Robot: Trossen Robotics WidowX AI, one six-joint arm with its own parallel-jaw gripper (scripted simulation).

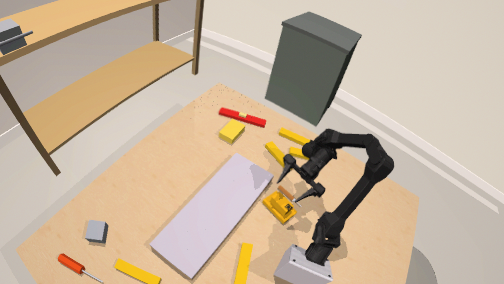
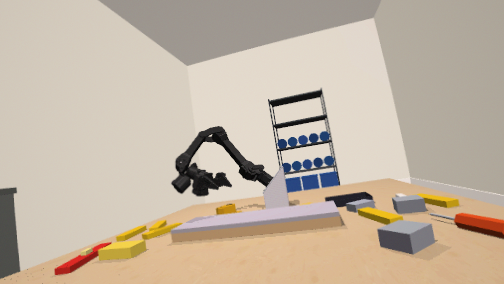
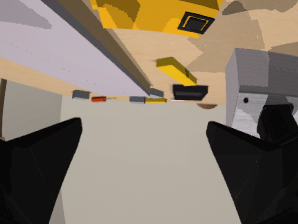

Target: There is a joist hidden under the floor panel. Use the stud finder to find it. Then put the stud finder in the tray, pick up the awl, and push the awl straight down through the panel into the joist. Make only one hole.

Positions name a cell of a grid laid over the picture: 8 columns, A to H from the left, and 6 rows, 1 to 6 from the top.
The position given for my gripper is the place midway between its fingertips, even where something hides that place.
My gripper (image 1: E5) is open, holding nothing. Further things: a grey block (image 2: G6).
My gripper is seen too in image 3 (image 3: D4).
